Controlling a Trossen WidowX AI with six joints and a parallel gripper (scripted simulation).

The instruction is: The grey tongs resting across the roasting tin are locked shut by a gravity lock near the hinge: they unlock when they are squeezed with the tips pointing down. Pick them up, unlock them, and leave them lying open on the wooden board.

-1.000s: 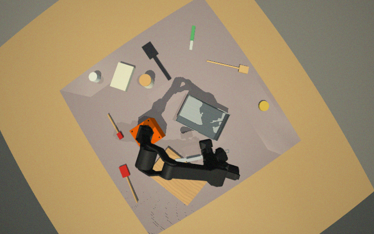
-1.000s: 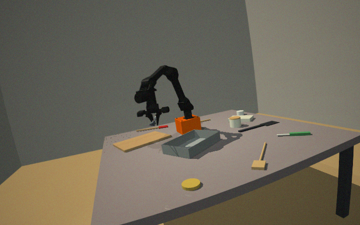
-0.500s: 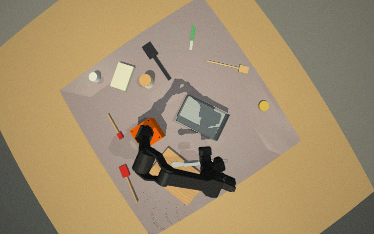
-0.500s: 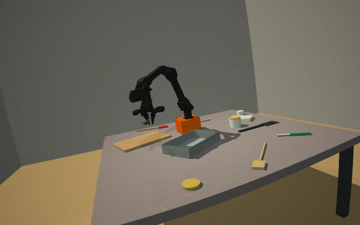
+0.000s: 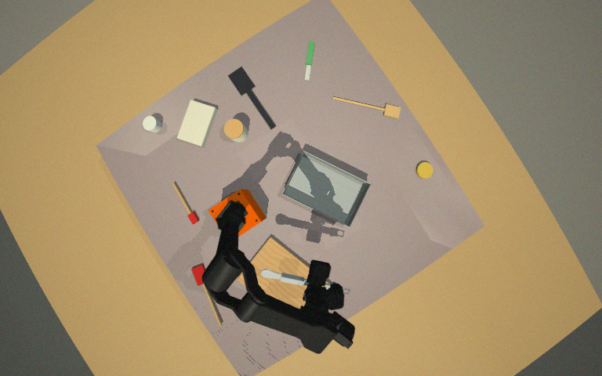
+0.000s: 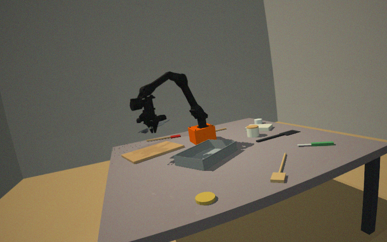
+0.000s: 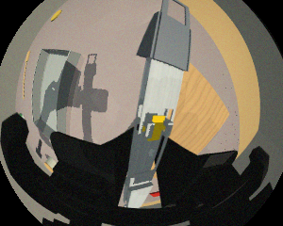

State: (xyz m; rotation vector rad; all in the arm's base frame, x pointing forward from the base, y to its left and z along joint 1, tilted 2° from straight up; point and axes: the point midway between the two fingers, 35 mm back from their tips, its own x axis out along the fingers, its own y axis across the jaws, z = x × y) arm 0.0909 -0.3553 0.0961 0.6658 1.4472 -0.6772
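The wooden board is 140 mm behind my gripper tip, 10 mm to the right of it and 140 mm below it. Round my gripper tip: cork-lidded jar: 90 mm ahead, 640 mm to the left, 120 mm below; then yellow disc: 630 mm ahead, 20 mm to the left, 140 mm below; then grey roasting tin: 240 mm ahead, 220 mm to the left, 120 mm below.
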